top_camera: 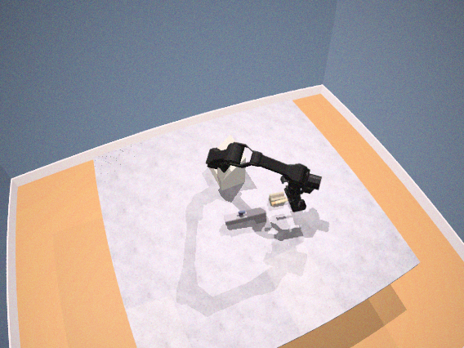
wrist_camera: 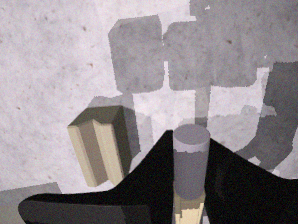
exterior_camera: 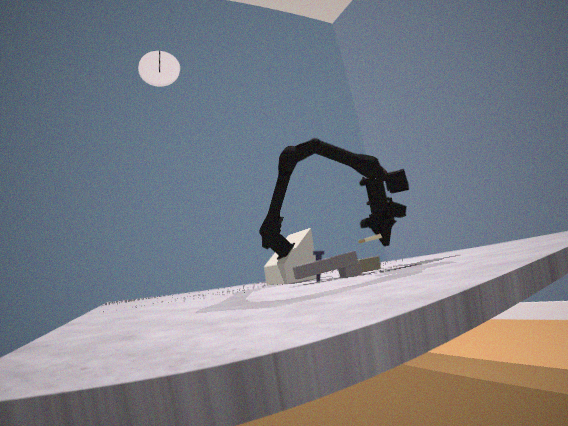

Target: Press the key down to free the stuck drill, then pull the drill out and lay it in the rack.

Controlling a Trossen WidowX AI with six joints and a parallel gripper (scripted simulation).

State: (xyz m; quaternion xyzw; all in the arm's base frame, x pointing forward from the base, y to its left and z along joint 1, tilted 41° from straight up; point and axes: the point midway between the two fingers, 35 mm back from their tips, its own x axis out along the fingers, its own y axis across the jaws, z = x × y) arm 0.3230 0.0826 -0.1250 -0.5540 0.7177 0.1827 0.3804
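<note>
Now: gripper tip 4 cm to the left of the drill, 3 cm below it and 1 cm past it. The rest, counted from my gripper tip: olive-tan rack (8 cm behind, 5 cm below, 1 cm to the right); then holder block (19 cm to the right, 7 cm behind, 3 cm below); then key (22 cm to the right, 7 cm behind, 2 cm below).
</note>
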